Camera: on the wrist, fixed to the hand. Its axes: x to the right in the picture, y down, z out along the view.
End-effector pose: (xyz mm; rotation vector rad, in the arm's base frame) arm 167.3 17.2 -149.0 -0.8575 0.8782 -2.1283
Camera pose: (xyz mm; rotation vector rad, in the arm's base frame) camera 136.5 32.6 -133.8 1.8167 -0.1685 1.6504
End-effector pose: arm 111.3 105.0 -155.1 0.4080 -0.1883 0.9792
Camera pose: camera 141.5 106.3 -177.5 0.2847 -0.4185 -0.7328
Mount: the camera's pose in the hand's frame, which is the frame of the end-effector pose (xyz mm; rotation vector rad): 10.1 -30.2 -20.1 -0.4157 -0.5123 -1.5831
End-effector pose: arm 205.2 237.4 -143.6 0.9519 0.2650 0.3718
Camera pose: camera 212.5 240.7 -180.4 0.1943 0.3690 -1.2145
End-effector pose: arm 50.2 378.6 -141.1 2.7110 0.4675 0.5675
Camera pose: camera 42.8 414.4 -131.9 1.2876 1.7186 -0.4189
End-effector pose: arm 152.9 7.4 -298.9 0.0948 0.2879 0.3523
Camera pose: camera 165.9 -16.4 -325.0 -0.4458 -0.2697 -1.1790
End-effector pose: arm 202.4 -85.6 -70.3 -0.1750 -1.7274 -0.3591
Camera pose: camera 209.7 -121.5 -61.6 0.9518 -1.9332 -1.9439
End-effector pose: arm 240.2 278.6 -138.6 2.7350 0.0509 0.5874
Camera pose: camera 242.4 314.6 -127.6 1.5745 1.5110 -0.4933
